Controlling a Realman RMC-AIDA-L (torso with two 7-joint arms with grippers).
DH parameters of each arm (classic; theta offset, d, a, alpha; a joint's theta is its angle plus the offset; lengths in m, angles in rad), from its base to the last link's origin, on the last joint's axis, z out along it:
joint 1: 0 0.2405 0 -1.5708
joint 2: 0 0 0 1.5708
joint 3: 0 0.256 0 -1.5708
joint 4: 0 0 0 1.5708
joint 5: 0 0.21 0 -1.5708
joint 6: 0 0 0 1.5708
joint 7: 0 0.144 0 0
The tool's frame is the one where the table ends.
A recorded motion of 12 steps. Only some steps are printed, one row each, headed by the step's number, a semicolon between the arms.
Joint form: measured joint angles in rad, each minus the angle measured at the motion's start. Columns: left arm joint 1, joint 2, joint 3, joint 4, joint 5, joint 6, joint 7; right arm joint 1, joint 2, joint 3, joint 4, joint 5, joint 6, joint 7.
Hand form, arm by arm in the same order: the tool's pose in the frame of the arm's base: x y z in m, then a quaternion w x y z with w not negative. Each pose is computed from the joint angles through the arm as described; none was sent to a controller.
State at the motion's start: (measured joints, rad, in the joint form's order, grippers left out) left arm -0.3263 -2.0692 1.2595 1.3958 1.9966 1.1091 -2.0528; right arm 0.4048 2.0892 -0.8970 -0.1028 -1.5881 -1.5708 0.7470
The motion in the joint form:
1: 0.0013 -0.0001 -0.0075 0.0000 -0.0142 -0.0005 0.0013; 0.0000 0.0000 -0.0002 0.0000 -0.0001 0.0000 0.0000
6: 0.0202 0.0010 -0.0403 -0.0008 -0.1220 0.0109 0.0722; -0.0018 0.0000 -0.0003 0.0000 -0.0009 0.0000 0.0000
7: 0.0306 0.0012 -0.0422 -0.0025 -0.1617 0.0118 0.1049; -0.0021 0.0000 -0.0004 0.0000 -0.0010 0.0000 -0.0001
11: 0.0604 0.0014 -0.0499 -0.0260 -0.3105 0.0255 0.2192; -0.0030 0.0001 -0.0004 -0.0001 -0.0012 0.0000 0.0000
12: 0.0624 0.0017 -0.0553 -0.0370 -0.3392 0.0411 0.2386; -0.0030 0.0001 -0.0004 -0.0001 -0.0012 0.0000 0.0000
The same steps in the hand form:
1: -0.1903 0.3648 0.0443 0.29175 -0.91710 -0.22806 -0.14760; 0.2843 0.2357 -0.0774 0.14848 -0.89879 0.19159 0.36528
6: -0.1878 0.3617 0.0546 0.29368 -0.91177 -0.21595 -0.18920; 0.2847 0.2351 -0.0775 0.14845 -0.89877 0.19232 0.36494
7: -0.1872 0.3596 0.0562 0.29355 -0.91082 -0.20852 -0.20187; 0.2848 0.2350 -0.0775 0.14844 -0.89879 0.19240 0.36486
11: -0.1858 0.3525 0.0605 0.28904 -0.90475 -0.18707 -0.25076; 0.2850 0.2347 -0.0775 0.14850 -0.89873 0.19280 0.36479
12: -0.1858 0.3506 0.0608 0.28312 -0.90426 -0.18465 -0.26088; 0.2850 0.2347 -0.0775 0.14850 -0.89873 0.19280 0.36479

